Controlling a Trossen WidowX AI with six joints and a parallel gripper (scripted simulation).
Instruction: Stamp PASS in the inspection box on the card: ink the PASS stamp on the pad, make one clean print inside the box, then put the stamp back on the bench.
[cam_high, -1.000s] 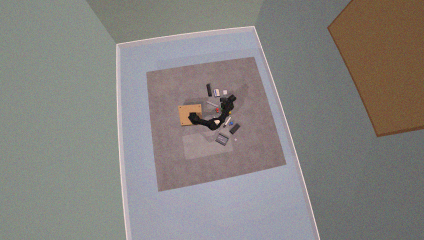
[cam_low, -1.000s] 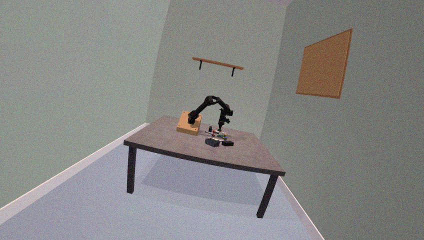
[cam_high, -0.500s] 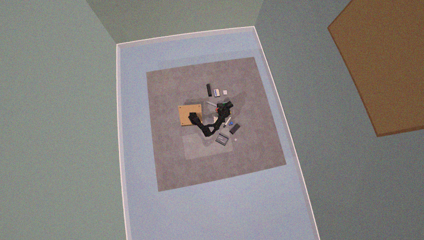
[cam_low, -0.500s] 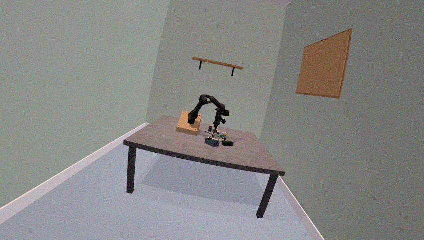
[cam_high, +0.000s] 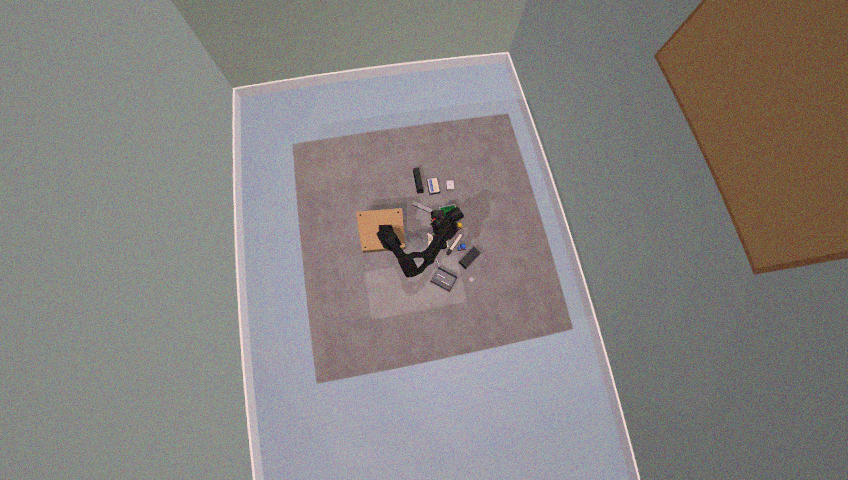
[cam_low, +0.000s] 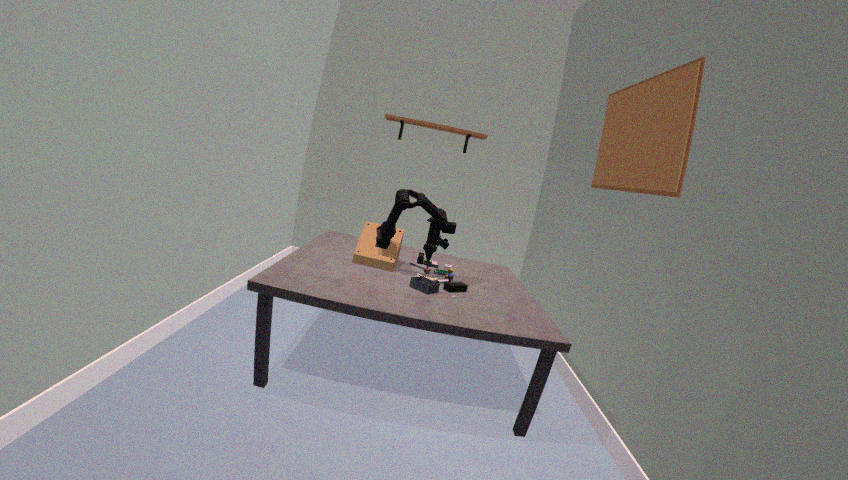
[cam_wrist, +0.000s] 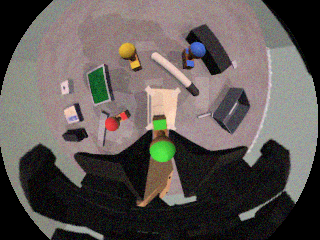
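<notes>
Now: the cream card 10 mm ahead of my gripper tip, 10 mm to the right of it and 90 mm below it. The rest, counted from my gripper tip: red-knobbed stamp 90 mm to the left, 70 mm below; black block 170 mm ahead, 110 mm to the right, 70 mm below; green ink pad 80 mm ahead, 150 mm to the left, 80 mm below.
</notes>
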